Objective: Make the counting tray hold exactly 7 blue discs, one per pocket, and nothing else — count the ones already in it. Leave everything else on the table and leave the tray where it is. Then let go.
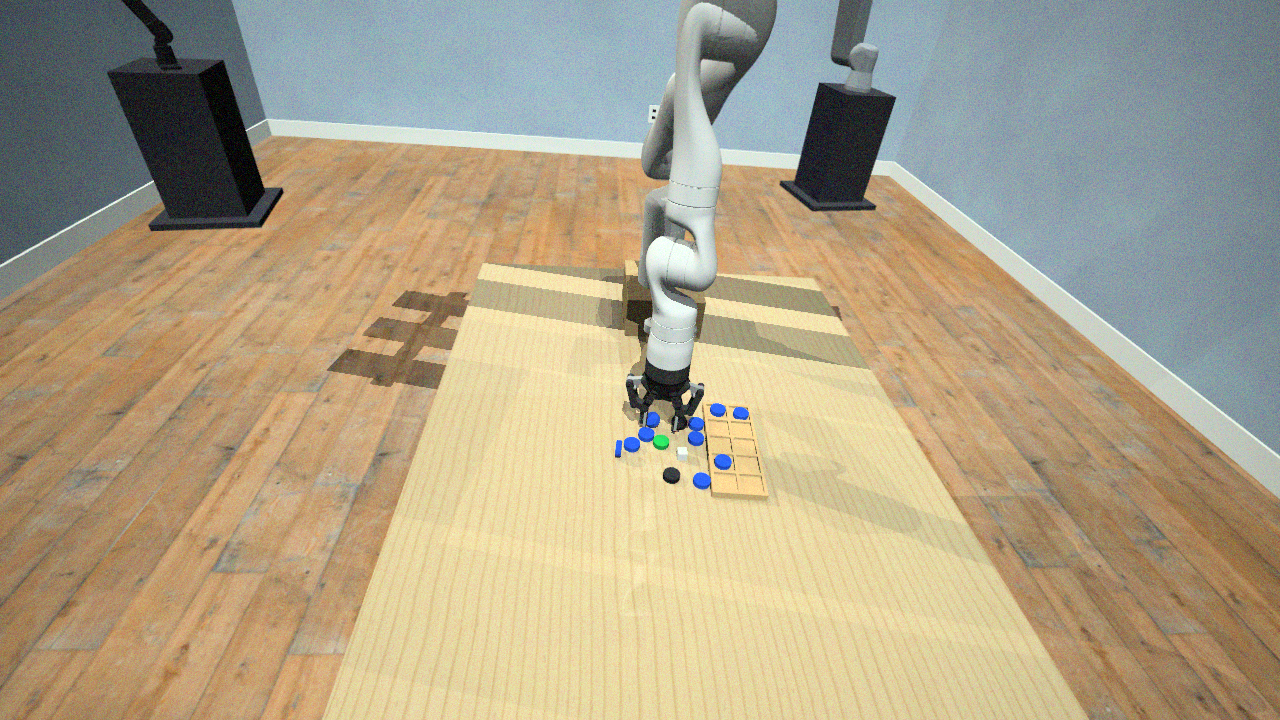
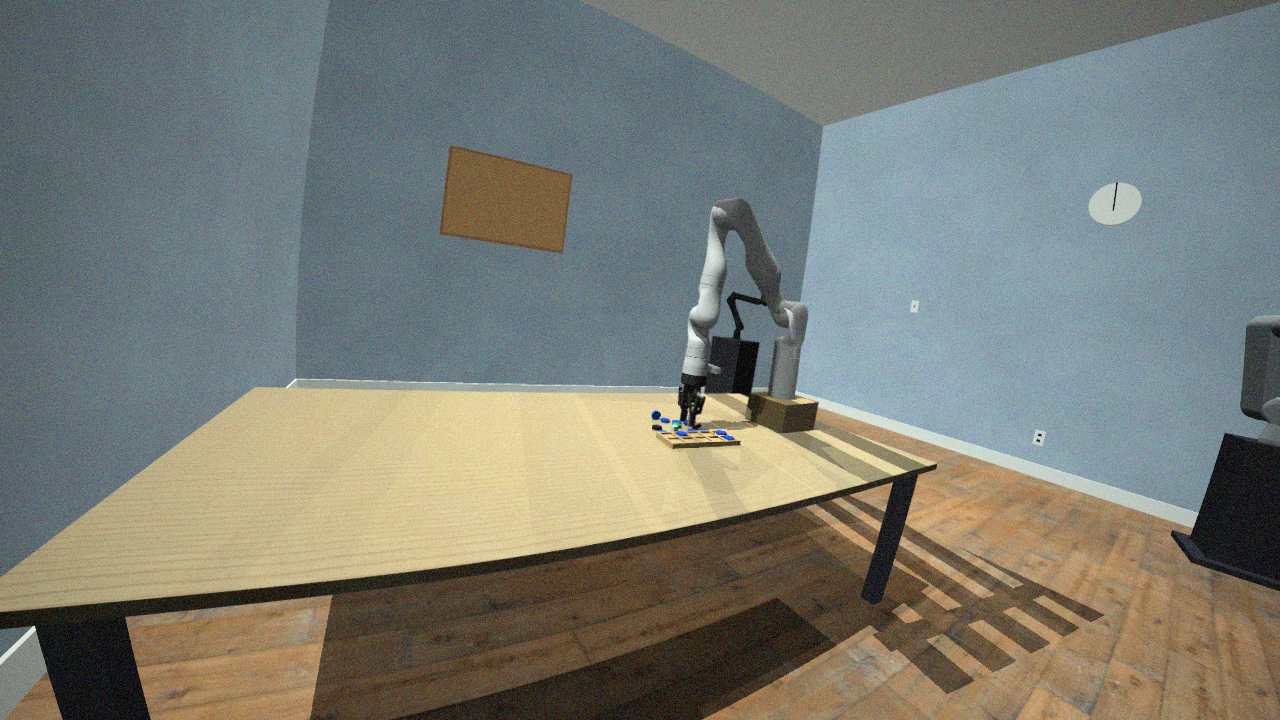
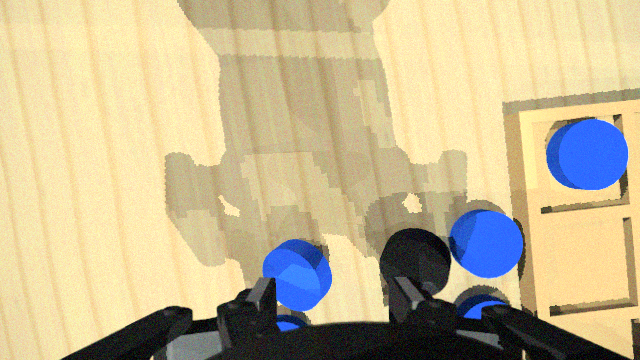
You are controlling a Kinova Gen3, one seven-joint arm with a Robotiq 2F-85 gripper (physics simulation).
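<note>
The wooden counting tray holds three blue discs: one and another in its two far-end pockets, and a third in the left column nearer the front. Several blue discs lie loose left of the tray, including one close to its side and one by its front left corner. My gripper is partly open and empty, low over the loose pieces. A blue disc lies near its left fingertip.
A black disc lies by the right fingertip. A green disc, a white cube and another black disc lie left of the tray. A blue disc stands on edge at the far left of the group.
</note>
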